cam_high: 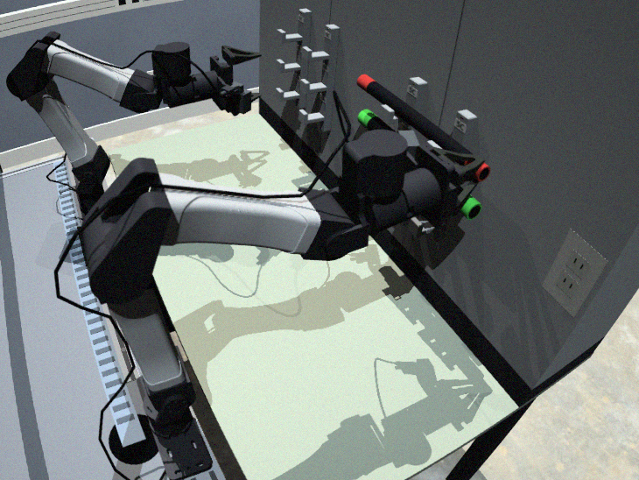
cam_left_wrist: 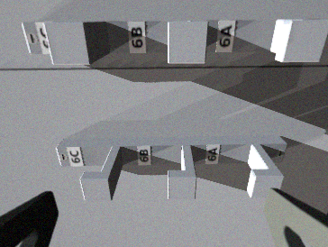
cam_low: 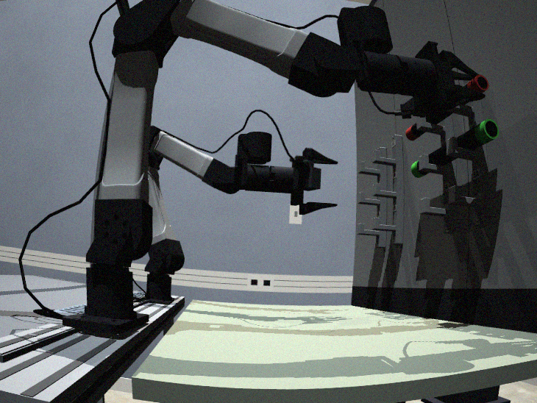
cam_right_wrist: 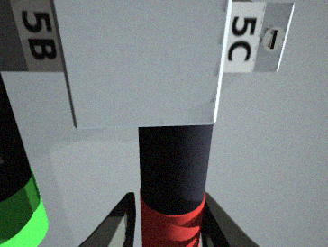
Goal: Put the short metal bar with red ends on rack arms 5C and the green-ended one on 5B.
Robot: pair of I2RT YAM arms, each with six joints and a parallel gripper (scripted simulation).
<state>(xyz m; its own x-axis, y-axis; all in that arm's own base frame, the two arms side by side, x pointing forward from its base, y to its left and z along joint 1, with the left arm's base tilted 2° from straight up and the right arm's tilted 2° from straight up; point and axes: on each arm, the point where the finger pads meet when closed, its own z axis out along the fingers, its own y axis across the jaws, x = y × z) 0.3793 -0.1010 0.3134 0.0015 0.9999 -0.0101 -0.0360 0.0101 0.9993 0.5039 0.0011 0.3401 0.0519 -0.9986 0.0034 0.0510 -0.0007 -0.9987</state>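
Observation:
My right gripper is now 14 cm to the right of the green-ended bar, 7 cm above it and 1 cm short of it. From my right hand the other things lie so: red-ended bar 14 cm to the left; wall panel 31 cm to the left, 16 cm ahead, 9 cm above; outlet plate 19 cm to the right, 6 cm below, 4 cm ahead.

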